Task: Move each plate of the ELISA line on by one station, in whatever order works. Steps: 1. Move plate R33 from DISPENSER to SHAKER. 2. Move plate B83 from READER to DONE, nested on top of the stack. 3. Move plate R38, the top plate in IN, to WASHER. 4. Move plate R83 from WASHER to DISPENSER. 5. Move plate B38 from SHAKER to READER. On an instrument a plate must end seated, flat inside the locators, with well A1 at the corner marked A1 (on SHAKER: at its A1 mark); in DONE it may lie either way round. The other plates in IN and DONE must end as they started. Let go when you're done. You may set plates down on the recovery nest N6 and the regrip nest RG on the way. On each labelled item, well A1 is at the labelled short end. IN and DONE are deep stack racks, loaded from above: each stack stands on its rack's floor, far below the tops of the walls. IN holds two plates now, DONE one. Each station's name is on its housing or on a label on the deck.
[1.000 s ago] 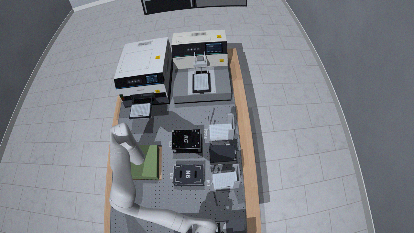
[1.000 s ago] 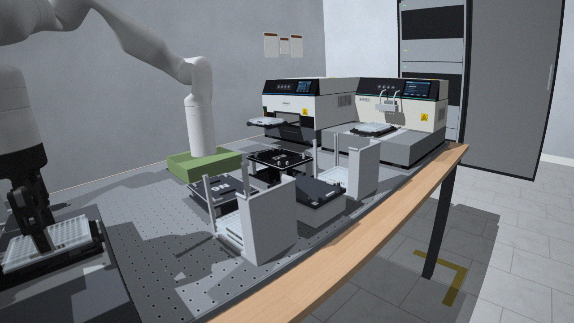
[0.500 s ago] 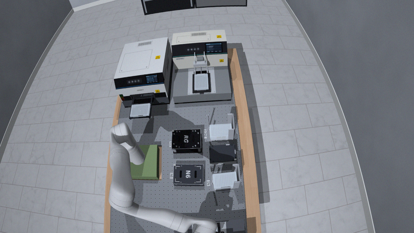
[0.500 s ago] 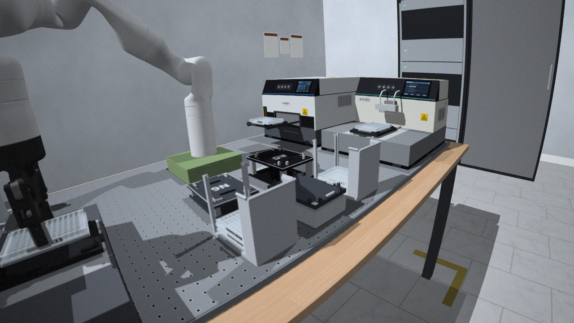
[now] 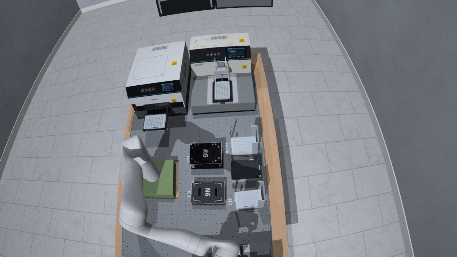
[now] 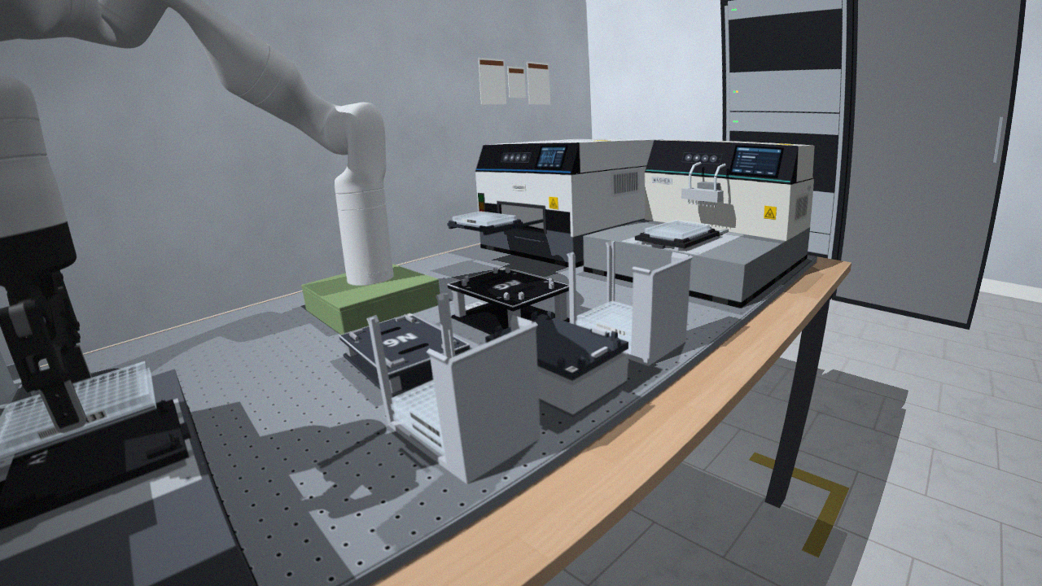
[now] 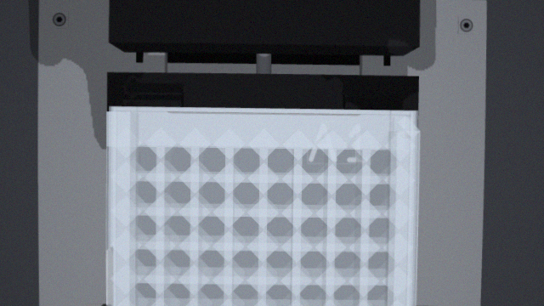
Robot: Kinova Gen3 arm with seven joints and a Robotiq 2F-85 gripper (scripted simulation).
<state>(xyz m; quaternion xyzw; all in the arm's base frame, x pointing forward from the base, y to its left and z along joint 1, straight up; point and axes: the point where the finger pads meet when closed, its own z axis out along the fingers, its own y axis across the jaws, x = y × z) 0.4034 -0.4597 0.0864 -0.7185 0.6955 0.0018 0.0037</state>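
Right now the dispenser head is 90 mm to the right of my hand and 20 mm below it. From my hand the other things lie so: RG nest: 570 mm to the left, 120 mm behind, 70 mm below; plate R38: 330 mm to the left, 100 mm below, 80 mm ahead; plate R33: 10 mm below.
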